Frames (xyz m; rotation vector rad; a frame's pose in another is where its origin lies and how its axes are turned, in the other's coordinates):
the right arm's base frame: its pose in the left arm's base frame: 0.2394 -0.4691 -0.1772 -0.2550 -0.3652 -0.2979
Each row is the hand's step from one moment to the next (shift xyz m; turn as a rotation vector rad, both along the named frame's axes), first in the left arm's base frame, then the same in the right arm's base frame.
Working: the left arm's base frame: its pose in the right arm's base frame: -0.2570 0.3214 0.3734 0.2550 0.3652 0.2979

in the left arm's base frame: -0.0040 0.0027 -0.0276 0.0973 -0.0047 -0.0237
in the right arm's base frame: -0.0148 0.0064 -0.0229 0.0787 0.0322 -0.0530
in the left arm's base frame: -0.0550 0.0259 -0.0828 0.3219 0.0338 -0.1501
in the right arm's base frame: -0.0871 0.0216 -0.0500 0.2211 0.1658 -0.2256
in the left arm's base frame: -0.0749 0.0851 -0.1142 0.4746 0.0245 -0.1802
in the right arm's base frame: -0.1310 0.0757 -0.0547 0.3479 0.2132 -0.3030
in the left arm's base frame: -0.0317 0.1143 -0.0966 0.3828 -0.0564 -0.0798
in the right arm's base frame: -0.0927 0.1136 -0.0435 0.3240 0.0890 -0.2078
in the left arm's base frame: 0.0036 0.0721 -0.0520 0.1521 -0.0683 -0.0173
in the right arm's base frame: -0.0340 0.0777 -0.0267 0.1452 -0.0098 -0.0831
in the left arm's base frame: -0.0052 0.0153 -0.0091 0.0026 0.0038 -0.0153
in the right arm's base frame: -0.0118 0.0142 -0.0021 -0.0045 0.0073 -0.0135
